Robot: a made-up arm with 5 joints.
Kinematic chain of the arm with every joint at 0, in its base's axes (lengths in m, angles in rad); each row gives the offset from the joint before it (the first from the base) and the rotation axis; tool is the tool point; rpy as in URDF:
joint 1: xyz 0 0 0.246 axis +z
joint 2: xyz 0 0 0 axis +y
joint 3: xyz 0.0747 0 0.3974 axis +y
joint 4: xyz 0.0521 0 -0.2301 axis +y
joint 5: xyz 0.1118 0 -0.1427 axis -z
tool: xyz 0 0 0 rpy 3.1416 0 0
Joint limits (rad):
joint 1: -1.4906..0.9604
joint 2: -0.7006..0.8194
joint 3: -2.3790..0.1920
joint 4: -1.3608..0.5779
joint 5: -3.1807..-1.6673
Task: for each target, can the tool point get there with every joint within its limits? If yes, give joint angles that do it. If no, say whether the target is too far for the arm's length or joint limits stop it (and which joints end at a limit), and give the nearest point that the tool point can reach.
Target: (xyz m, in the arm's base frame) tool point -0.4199 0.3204 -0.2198
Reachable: no: joint limits stop it (at a limit: joint 1, joint 2) | nearest point 0.0943 0.1348 0.0849 | short by 0.626 m
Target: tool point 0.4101 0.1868 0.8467
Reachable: yes | joints 0.4274 0.2159 -1.8164 -0.5155 -2.5924
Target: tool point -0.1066 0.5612 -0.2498
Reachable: no: joint limits stop it (at a limit: joint 1, joint 2) | nearest point 0.2149 0.3072 0.0468 | short by 0.506 m
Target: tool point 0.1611 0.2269 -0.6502
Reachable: no: too far | nearest point 0.1840 0.2591 0.0462 | short by 0.697 m
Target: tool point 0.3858 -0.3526 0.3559
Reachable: yes | joints -0.7404 0.3428 -0.7849 -0.1638 -2.8582
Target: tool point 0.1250 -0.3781 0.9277
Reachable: yes | joints -1.2515 0.1447 -2.0912 -0.1218 -3.0004
